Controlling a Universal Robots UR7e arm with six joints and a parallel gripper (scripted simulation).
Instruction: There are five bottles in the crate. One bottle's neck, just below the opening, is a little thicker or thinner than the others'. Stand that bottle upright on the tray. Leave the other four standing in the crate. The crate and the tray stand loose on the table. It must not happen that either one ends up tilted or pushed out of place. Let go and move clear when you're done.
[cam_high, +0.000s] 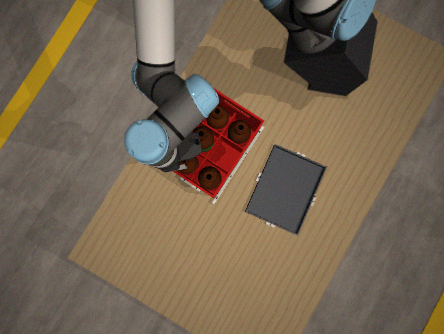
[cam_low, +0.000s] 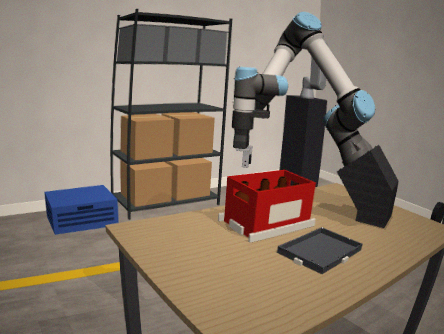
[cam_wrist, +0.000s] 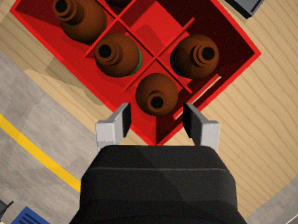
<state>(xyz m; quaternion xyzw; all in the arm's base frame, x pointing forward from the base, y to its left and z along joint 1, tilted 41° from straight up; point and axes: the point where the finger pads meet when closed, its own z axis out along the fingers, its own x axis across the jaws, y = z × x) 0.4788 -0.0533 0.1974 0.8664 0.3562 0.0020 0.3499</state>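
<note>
The red crate is 90 mm behind my hand, 50 mm to the left of it and 160 mm below it. Round my hand: dark grey tray 80 mm behind, 330 mm to the left, 230 mm below.
</note>
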